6 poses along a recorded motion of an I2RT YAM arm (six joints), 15 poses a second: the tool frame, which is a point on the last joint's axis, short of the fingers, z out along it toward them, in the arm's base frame.
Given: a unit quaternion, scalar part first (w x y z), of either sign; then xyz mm.
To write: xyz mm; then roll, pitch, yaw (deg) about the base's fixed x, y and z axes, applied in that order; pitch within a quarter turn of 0, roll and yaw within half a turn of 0. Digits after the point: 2 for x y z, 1 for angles.
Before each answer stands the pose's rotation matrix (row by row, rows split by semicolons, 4 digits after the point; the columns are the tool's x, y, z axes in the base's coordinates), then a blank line. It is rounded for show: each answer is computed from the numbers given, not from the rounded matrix.
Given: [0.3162, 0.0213, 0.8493, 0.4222, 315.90, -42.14, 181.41]
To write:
-0.7991 -0.2308 0.5551; 0.3032 0.6426 0.7037; -0.5191 0.7306 -0.4435

[315.90, -42.14, 181.41, 121.3, 31.3, 159.2]
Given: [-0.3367, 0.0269, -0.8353, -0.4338, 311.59, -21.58, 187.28]
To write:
-0.7718 -0.3371 0.5392; 0.2472 0.6222 0.7428; -0.5858 0.7066 -0.3969

[311.59, -21.58, 187.28, 119.3, 35.9, 162.2]
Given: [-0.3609, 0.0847, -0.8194, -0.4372, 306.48, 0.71, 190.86]
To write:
-0.7251 -0.4544 0.5174; 0.1768 0.6034 0.7776; -0.6655 0.6554 -0.3572

[306.48, 0.71, 190.86, 118.6, 41.7, 166.3]
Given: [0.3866, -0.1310, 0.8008, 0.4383, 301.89, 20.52, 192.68]
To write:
-0.6668 -0.5487 0.5043; 0.1291 0.5815 0.8033; -0.7340 0.6007 -0.3169

[301.89, 20.52, 192.68, 117.8, 47.2, 169.0]
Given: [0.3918, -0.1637, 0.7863, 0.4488, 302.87, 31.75, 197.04]
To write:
-0.6394 -0.6091 0.4692; 0.0942 0.5436 0.8341; -0.7631 0.5775 -0.2901

[302.87, 31.75, 197.04, 116.7, 49.7, 171.6]
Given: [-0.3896, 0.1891, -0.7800, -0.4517, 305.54, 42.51, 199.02]
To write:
-0.6249 -0.6470 0.4370; 0.0570 0.5204 0.8520; -0.7786 0.5573 -0.2883

[305.54, 42.51, 199.02, 117.4, 51.1, 174.8]
